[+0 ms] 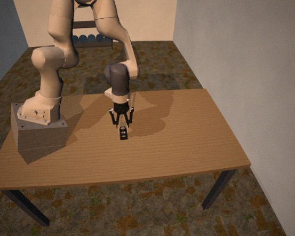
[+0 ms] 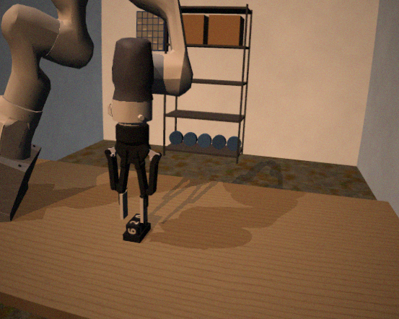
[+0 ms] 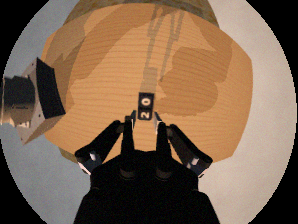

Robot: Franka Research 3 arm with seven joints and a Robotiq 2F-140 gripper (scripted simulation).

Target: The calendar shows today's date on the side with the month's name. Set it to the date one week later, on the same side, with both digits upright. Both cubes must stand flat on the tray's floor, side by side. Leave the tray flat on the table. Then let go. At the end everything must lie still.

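The cube is 60 mm below my hand. Also, from my hand: black calendar tray 20 mm to the left, 70 mm below.
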